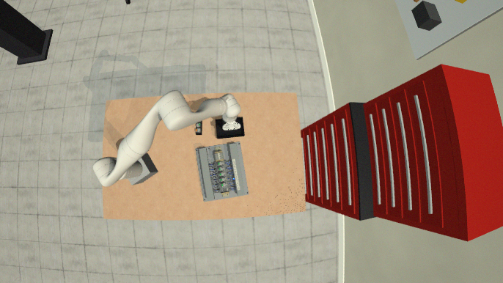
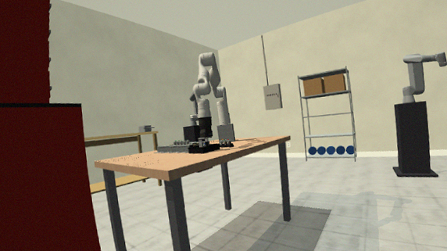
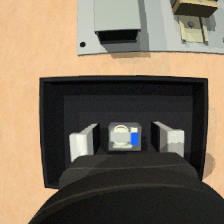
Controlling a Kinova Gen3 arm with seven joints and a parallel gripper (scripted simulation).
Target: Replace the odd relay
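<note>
The black tray is 2 cm below my hand. The rest, counted from my hand: small black spare holder: 18 cm behind, 3 cm to the left, 3 cm below.
</note>
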